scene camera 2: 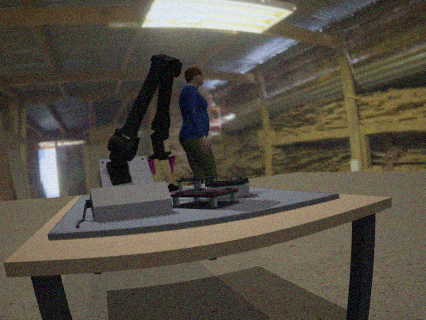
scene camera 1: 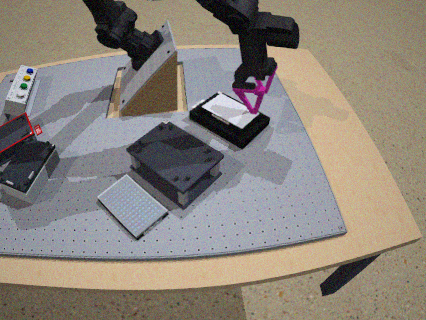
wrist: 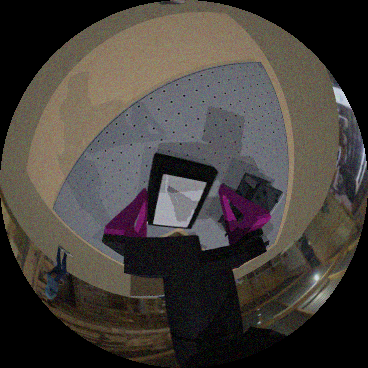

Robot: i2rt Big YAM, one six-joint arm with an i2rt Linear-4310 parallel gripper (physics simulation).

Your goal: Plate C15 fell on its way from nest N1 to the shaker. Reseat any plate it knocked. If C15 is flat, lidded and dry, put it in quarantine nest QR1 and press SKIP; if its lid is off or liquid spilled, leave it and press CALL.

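Places are measured from the arm's base along level axes (x left, y back, z up), in centimetres.
Where they show: gripper, fingertip midpoint: (scene camera 2: 163,173) (scene camera 1: 259,102) (wrist: 183,189); arm's base, origin of the base link: (scene camera 2: 118,173) (scene camera 1: 148,50) (wrist: 159,281).
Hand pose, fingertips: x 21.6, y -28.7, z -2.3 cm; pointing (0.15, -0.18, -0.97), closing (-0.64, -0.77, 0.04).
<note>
Things, the pixels of their top centre, and the offset from my fingertips. "pt": a spot on its surface instead.
- pale well plate, middle of its top: (scene camera 1: 130,203) dy -14.7, dx -32.2, dz -7.2 cm
- white-topped plate, middle of its top: (wrist: 176,205) (scene camera 1: 230,109) dy +4.7, dx -4.9, dz -5.1 cm
- black block, middle of its top: (wrist: 176,202) (scene camera 1: 230,112) dy +4.8, dx -4.9, dz -5.9 cm
- button box, surface spot: (scene camera 1: 21,87) pt dy +32.8, dx -64.7, dz -1.9 cm
- red-edged panel, middle of its top: (scene camera 1: 5,133) (scene camera 2: 203,190) dy +13.4, dx -66.6, dz -4.2 cm
- grey box with a dark top, surface spot: (scene camera 1: 27,167) pt dy -2.7, dx -56.1, dz -3.3 cm
A pale well plate (scene camera 1: 132,205) lies flat on the perforated mat, in front of the dark two-tier stand (scene camera 1: 175,160) (wrist: 261,189). Whether it is lidded or dry is too fine to tell. A white-topped plate (scene camera 1: 231,109) (wrist: 175,214) sits in a black block (scene camera 1: 225,130) (wrist: 187,166) to the right of the arm's base. My gripper (scene camera 1: 257,97) (scene camera 2: 163,171) (wrist: 183,189) is open and empty above this block, its magenta fingers spread to either side of it in the wrist view. Nest labels are not readable. The button box (scene camera 1: 21,89) carries blue, yellow, green and white buttons.
A red-edged panel (scene camera 1: 15,134) and a grey box with a dark top (scene camera 1: 27,167) stand at the left in scene camera 1. The arm's slanted mount (scene camera 1: 155,87) rises behind the stand. A person (scene camera 2: 195,117) stands beyond the table.
</note>
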